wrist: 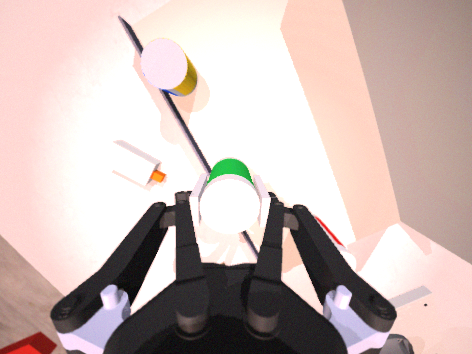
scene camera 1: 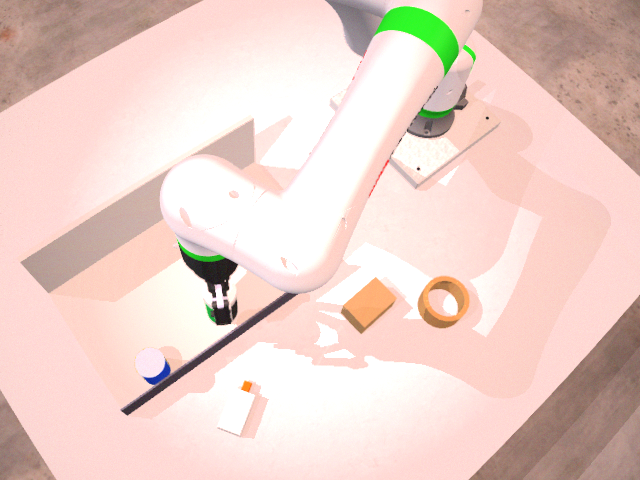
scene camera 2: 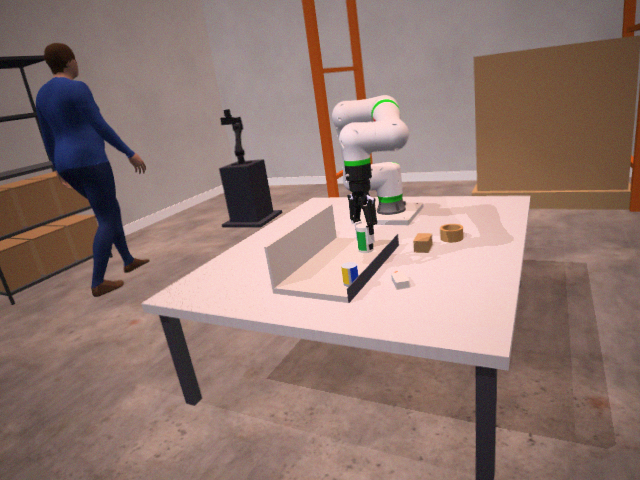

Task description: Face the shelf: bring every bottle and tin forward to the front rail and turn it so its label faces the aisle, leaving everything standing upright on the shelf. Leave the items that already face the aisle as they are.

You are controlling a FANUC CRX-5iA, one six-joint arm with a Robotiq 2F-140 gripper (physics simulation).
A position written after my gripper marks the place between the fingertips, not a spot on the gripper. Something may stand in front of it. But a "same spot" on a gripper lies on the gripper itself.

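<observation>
My gripper can be seen in the wrist view, in scene camera 2, and in scene camera 1 point(222, 304). There is a spot on my gripper that I can match, since point(wrist: 93, 310) and point(scene camera 2: 368, 201) are the same spot. On a shelf back wall, too, point(scene camera 2: 286, 254) and point(scene camera 1: 81, 246) are the same spot.
</observation>
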